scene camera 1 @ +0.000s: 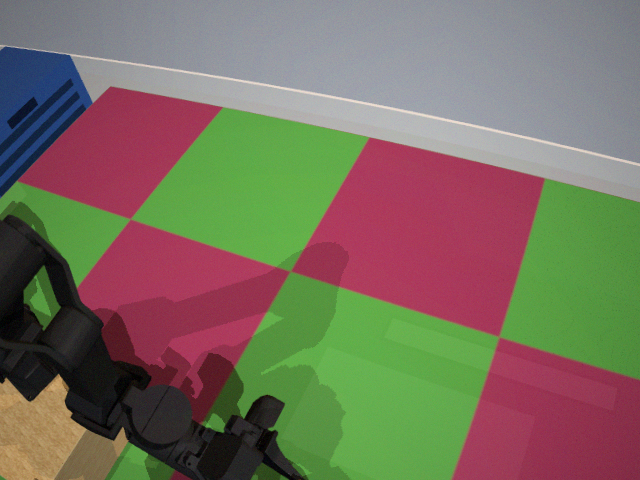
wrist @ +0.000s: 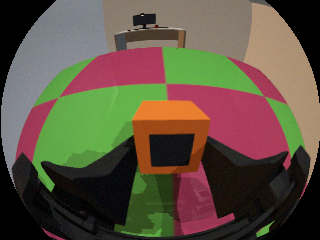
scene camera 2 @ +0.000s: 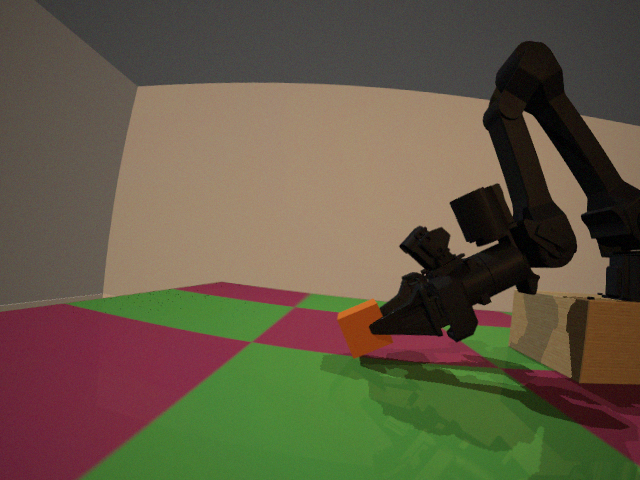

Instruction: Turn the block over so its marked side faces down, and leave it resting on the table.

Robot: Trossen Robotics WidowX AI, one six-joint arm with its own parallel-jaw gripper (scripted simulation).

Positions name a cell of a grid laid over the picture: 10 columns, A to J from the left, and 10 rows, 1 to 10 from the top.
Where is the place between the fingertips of my gripper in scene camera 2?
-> At F7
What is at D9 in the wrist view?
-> My gripper.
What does my gripper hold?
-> An orange block.
